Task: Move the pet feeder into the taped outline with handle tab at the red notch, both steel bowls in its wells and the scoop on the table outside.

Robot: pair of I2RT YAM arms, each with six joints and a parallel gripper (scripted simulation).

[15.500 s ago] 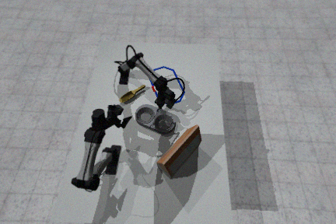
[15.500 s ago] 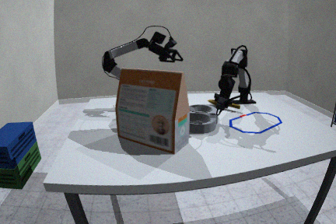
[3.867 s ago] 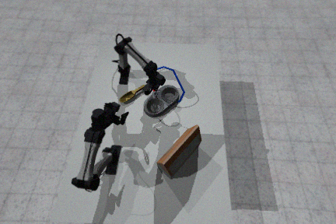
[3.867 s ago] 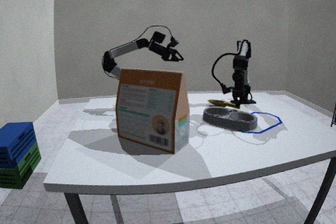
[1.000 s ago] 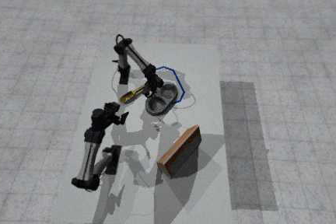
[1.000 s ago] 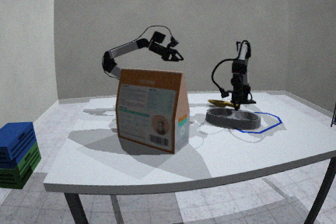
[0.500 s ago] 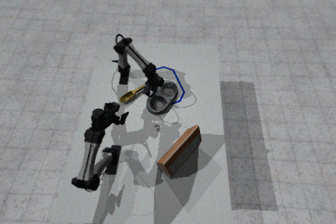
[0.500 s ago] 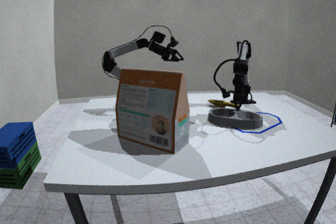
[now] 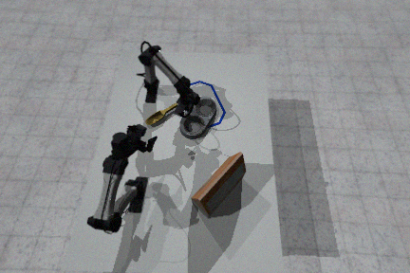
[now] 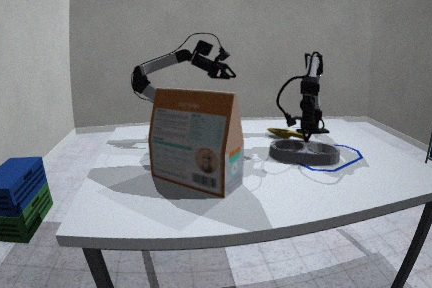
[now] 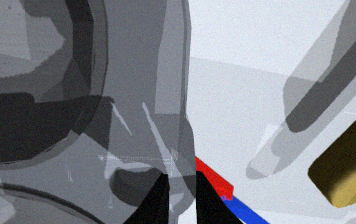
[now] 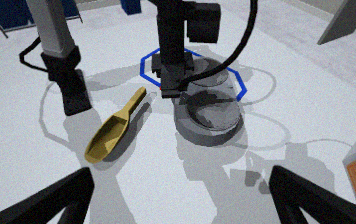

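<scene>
Right now the grey pet feeder is 7 cm ahead of my left hand, 4 cm to the right of it and 4 cm below it. From my left hand the other things lie so: yellow scoop (18 cm behind, 4 cm to the right, 3 cm below); blue taped outline (10 cm ahead, 8 cm to the left, 5 cm below); food bag (20 cm ahead, 52 cm to the right, 10 cm above).
</scene>
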